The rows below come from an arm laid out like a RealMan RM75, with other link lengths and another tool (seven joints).
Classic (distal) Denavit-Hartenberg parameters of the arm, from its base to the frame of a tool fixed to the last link. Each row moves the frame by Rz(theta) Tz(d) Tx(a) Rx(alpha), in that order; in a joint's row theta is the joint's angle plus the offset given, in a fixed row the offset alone. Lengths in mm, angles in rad.
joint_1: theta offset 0; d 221.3; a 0; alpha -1.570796
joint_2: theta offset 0; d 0; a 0; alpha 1.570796
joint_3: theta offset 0; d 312.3; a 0; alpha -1.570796
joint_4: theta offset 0; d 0; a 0; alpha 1.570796
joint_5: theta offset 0; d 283.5; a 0; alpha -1.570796
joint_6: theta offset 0; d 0; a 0; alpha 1.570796
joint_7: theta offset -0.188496; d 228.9; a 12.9; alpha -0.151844
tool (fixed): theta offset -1.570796; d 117.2; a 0; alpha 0
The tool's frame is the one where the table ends.
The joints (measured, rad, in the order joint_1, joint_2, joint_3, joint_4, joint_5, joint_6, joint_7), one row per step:
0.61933, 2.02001, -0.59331, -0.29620, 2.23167, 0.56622, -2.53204
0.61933, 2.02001, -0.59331, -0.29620, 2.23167, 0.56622, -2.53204
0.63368, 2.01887, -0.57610, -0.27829, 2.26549, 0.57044, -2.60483
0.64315, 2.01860, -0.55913, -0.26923, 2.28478, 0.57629, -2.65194
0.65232, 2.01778, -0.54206, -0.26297, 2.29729, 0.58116, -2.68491
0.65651, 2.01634, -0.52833, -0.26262, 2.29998, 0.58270, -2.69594
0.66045, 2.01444, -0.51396, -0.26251, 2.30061, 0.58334, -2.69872
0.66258, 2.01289, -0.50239, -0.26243, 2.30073, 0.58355, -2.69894
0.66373, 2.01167, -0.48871, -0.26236, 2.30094, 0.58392, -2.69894
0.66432, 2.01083, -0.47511, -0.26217, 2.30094, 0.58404, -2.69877
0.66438, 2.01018, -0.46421, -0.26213, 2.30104, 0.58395, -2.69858
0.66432, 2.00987, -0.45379, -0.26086, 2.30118, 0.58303, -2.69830
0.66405, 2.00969, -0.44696, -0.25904, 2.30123, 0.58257, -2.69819
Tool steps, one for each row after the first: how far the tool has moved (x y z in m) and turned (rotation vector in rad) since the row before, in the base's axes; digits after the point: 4 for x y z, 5 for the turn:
0.0000, 0.0000, 0.0000, 0.00000, 0.00000, 0.00000
-0.0020, 0.0037, 0.0024, 0.00963, -0.02935, 0.00211
-0.0020, 0.0029, 0.0036, 0.01093, -0.01860, 0.00303
-0.0025, 0.0031, 0.0042, 0.01141, -0.01144, 0.00295
-0.0004, 0.0017, 0.0048, 0.01043, -0.00233, -0.00042
0.0000, 0.0016, 0.0050, 0.01139, 0.00420, -0.00170
0.0008, 0.0007, 0.0039, 0.00925, 0.00510, -0.00268
0.0017, 0.0000, 0.0042, 0.01072, 0.00682, -0.00442
0.0022, -0.0004, 0.0037, 0.01015, 0.00719, -0.00518
0.0021, -0.0005, 0.0030, 0.00822, 0.00585, -0.00470
0.0025, -0.0009, 0.0018, 0.00657, 0.00676, -0.00589
0.0019, -0.0009, 0.0006, 0.00360, 0.00493, -0.00433

